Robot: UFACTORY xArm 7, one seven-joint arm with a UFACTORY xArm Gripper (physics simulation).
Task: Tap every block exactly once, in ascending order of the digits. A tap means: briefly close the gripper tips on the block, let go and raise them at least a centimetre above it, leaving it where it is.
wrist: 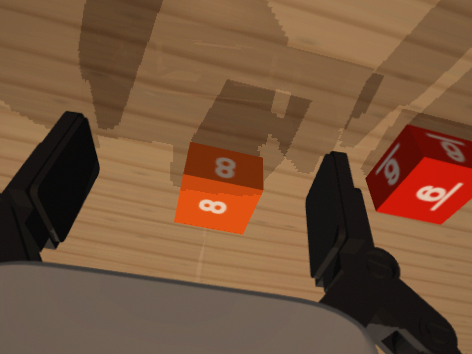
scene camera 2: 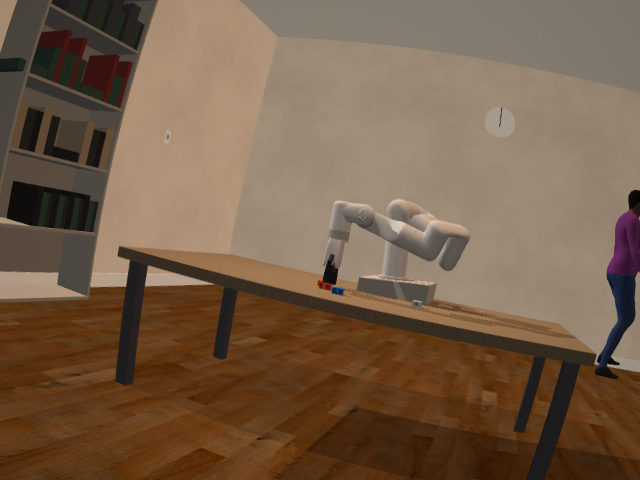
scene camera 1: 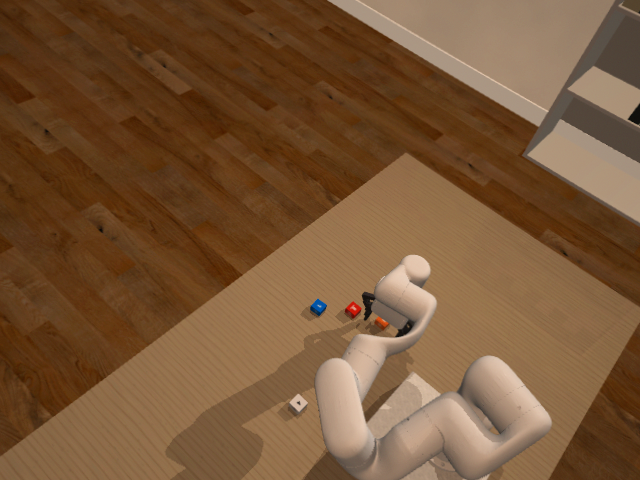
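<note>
An orange block (scene camera 1: 381, 322) (wrist: 215, 192) marked 8 lies on the table. My gripper (scene camera 1: 383, 326) (scene camera 2: 329, 283) (wrist: 205, 158) is open and low over it, one finger towards each side; neither finger touches it, and the exact tip height is hard to tell. A red block (scene camera 1: 353, 309) (scene camera 2: 325, 286) (wrist: 425, 185) with an underlined digit, 6 or 9, lies just outside the right finger in the wrist view. A blue block (scene camera 1: 318, 306) (scene camera 2: 337, 290) lies beyond the red one. A white block (scene camera 1: 298, 404) (scene camera 2: 416, 303) stands apart. The blue and white blocks' digits are too small to read.
The wooden table (scene camera 1: 232, 330) (scene camera 2: 206, 263) carries the arm's pale base (scene camera 1: 413, 387) (scene camera 2: 369, 284). The arm arches over the table near the white block's side. Dark arm shadows cross the tabletop. A bookshelf (scene camera 2: 77, 253) stands off the table.
</note>
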